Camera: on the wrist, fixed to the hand. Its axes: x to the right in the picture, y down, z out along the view.
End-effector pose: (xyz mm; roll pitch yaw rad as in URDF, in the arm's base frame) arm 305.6 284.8 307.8 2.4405 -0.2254 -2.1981
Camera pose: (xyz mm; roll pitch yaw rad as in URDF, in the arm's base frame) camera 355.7 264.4 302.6 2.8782 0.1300 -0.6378
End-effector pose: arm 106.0 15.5 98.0 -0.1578 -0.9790 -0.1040
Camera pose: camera 114.5 -31.8 72.5 0.9783 0.2425 -1.3351
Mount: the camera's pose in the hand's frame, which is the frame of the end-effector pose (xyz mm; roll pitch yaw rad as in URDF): -13.7 -41.6 -32.2 -0.0507 0.5719 -1.5932
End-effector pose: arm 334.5 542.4 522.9 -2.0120 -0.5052 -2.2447
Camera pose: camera 348.6 578.3 561.2 1.3079 -1.0320 1.1539
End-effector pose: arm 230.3 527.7 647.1 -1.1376 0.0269 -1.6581
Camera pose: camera 184.9 544.8 671.7 -0.0585 -0.5658 3.0491
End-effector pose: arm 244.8 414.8 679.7 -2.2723 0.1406 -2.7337
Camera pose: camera 251.4 415.2 733.7 -2.4198 -1.3934 -1.9130
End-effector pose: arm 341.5 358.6 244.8 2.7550 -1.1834 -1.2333
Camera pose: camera 383.3 392.6 237.5 1.9132 -0.0522 0.5165
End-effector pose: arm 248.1 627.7 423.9 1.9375 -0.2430 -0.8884
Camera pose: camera 278.8 661.3 394.1 2.8176 0.6161 0.5300
